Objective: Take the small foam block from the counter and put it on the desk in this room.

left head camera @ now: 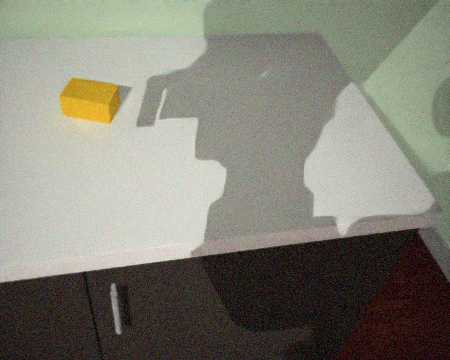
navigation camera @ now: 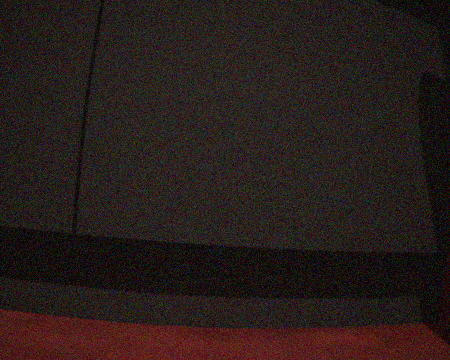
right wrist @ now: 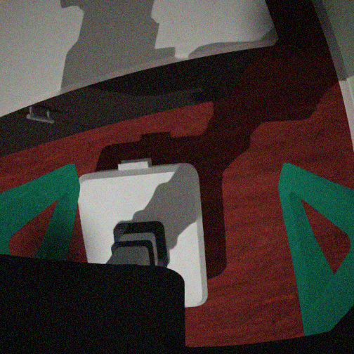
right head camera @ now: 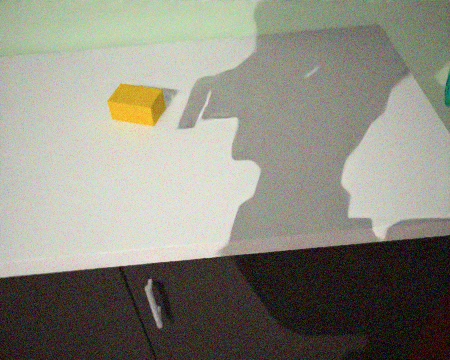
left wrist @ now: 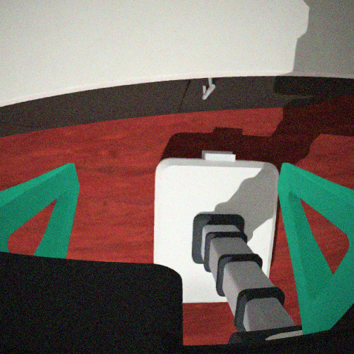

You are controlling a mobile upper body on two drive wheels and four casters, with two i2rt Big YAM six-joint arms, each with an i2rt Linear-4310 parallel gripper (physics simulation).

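Frame: origin at the left arm's base, x back, y left, z down, level; centimetres.
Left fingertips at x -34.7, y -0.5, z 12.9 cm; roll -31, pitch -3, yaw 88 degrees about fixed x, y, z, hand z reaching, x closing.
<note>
Offsets run from my left fingertips to a thing's top centre. "*": to the spot under its first point. Level surfaces: height alone.
A small yellow foam block {dy -3.4, dx -48.3, dz +32.5 cm} (left head camera: 89, 101) (right head camera: 136, 105) lies on the white counter {dz +37.0 cm} (left head camera: 125, 200) (right head camera: 165, 200), toward the back left in both head views. The counter's front part (left wrist: 150, 40) (right wrist: 35, 55) shows at the top of both wrist views; the block does not show there. My left gripper (left wrist: 177, 174) is open, its green fingers wide apart, back from the counter's front edge. My right gripper (right wrist: 178, 174) is open too, also back from the counter. A bit of green finger shows at the right edge of the right head view. The desk does not show in these views.
Dark cabinet doors (left head camera: 45, 315) (navigation camera: 250, 125) with a metal handle {* dy -9.1, dx -14.4, dz +51.5 cm} (left head camera: 116, 308) (right head camera: 154, 303) stand under the counter, close in front of the navigation camera. Green walls (left head camera: 100, 17) are behind and right of the counter. My white base (left wrist: 175, 200) (right wrist: 100, 200) stands on red wood floor (left wrist: 115, 200).
</note>
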